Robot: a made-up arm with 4 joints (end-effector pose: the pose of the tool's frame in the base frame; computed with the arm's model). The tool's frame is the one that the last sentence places. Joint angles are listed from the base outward.
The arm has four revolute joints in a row. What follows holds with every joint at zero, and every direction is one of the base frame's. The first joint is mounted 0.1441 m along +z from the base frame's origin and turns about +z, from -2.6 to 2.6 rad. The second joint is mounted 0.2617 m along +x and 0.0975 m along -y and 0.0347 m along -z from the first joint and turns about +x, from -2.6 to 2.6 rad. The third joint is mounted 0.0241 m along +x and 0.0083 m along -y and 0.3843 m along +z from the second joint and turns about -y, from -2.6 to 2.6 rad. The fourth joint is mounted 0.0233 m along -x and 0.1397 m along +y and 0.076 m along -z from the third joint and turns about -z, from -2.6 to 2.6 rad. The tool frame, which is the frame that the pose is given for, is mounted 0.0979 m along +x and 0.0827 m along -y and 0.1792 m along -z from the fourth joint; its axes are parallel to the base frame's.
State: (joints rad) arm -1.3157 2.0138 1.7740 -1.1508
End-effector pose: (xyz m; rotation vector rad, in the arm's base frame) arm -0.5013 -0.6652 0.0529 -0.5734 -1.7165 -1.8229
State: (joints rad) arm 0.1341 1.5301 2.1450 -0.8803
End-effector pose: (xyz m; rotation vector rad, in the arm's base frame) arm 0.5338 -0.6343 0.2883 0.1794 -1.6497 -0.8457
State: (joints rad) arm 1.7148 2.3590 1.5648 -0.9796
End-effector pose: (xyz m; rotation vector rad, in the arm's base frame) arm 0.4725 0.6158 -0.1154 1.5809 -0.0341 0.2661
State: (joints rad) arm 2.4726 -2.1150 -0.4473 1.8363
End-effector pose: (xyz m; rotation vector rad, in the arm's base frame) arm -0.0786 -0.0038 -0.0494 0.9063 -1.8471 -0.0810
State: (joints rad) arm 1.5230 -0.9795 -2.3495 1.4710
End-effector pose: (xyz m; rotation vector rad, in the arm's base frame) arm -0.4327 0.1923 0.4402 -2.1361 -0.3131 -1.1000
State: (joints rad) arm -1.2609 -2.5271 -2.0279 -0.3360
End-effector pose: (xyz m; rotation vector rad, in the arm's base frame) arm 0.0702 0.0075 -0.2753 0.4641 -1.4951 2.2025
